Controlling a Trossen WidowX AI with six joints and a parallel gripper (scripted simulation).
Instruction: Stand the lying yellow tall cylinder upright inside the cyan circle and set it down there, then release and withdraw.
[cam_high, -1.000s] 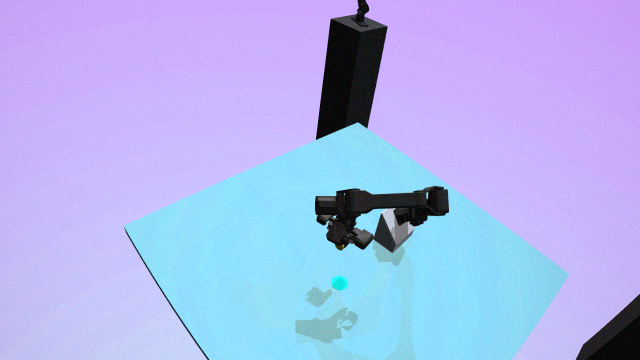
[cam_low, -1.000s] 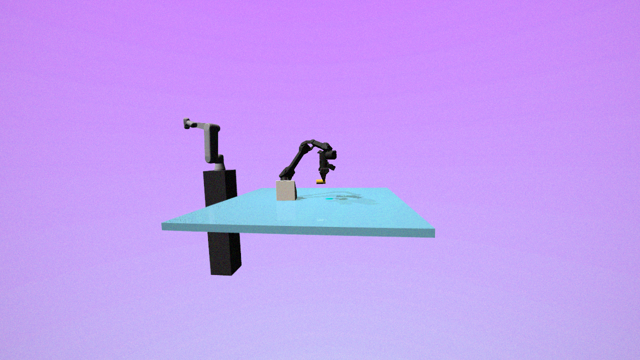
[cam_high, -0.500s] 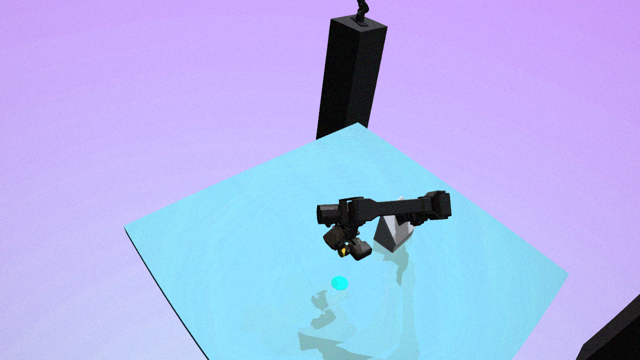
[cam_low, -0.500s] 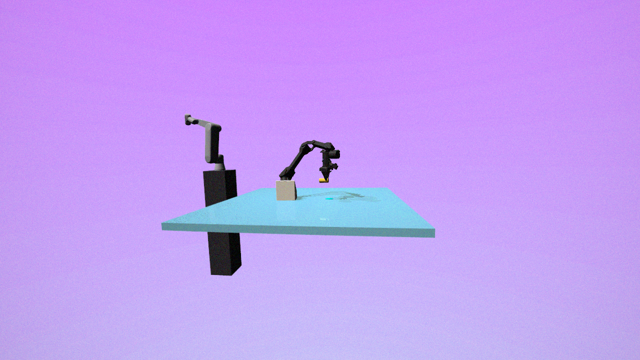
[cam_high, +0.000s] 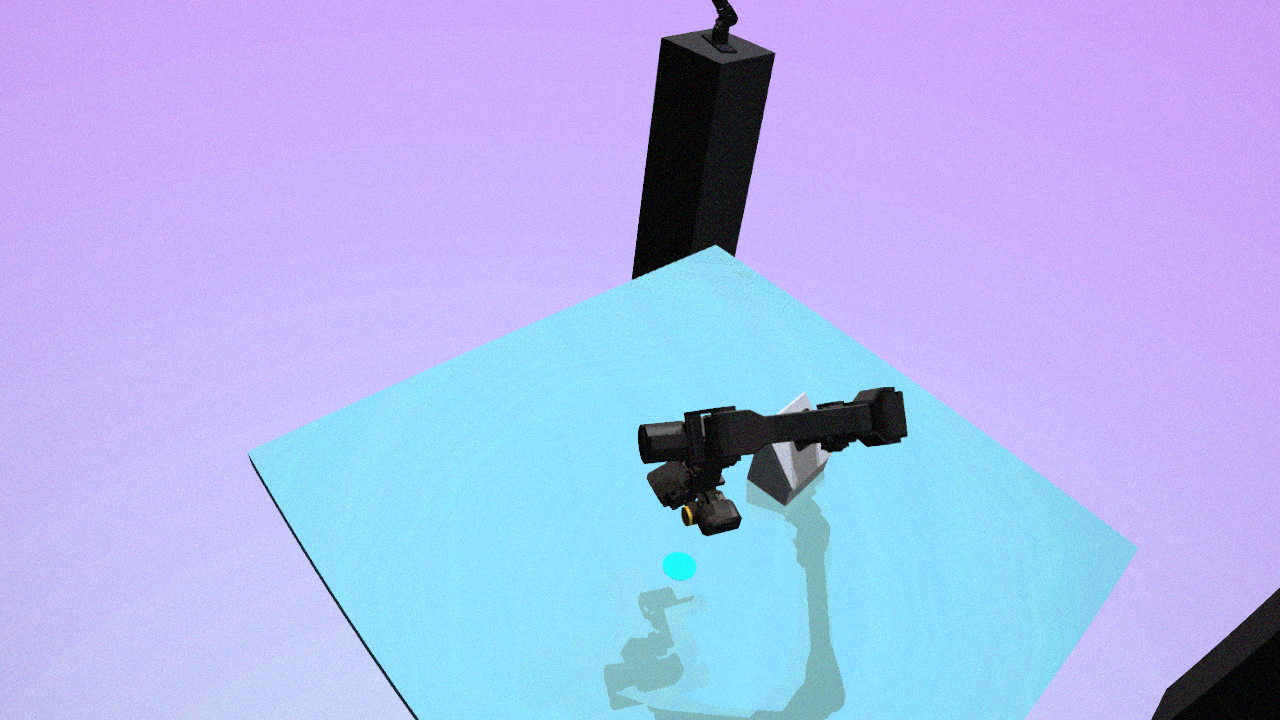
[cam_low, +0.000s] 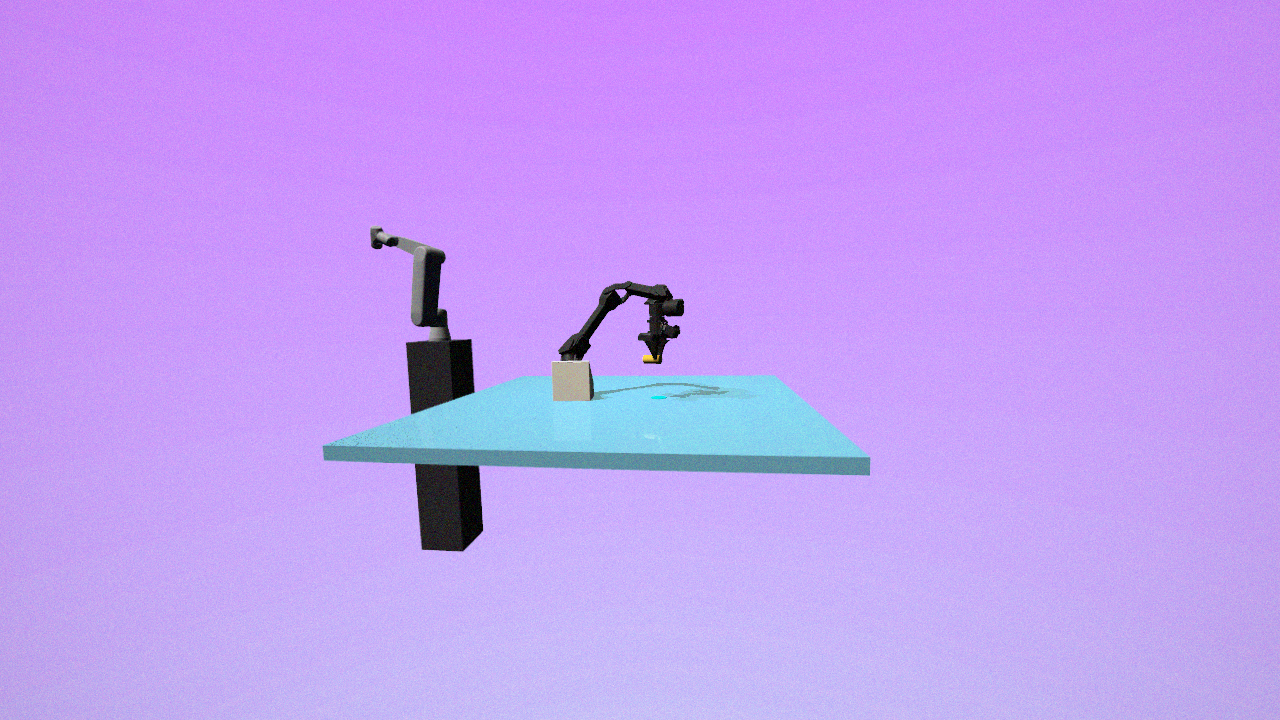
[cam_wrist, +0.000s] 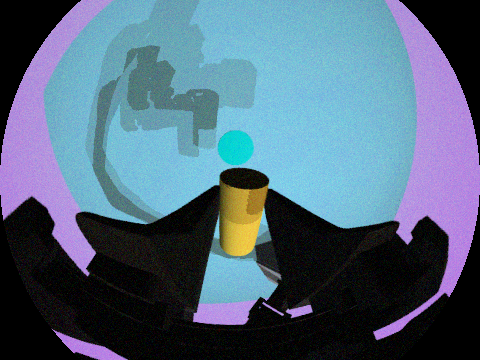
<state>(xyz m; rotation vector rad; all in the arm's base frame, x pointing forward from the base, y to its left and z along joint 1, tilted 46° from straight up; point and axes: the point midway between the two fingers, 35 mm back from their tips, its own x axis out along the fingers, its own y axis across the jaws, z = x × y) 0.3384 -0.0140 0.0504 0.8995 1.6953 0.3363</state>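
My gripper tip is 140 mm above the cyan circle. Round my gripper tip: yellow cylinder (20 mm behind, 10 mm to the left).
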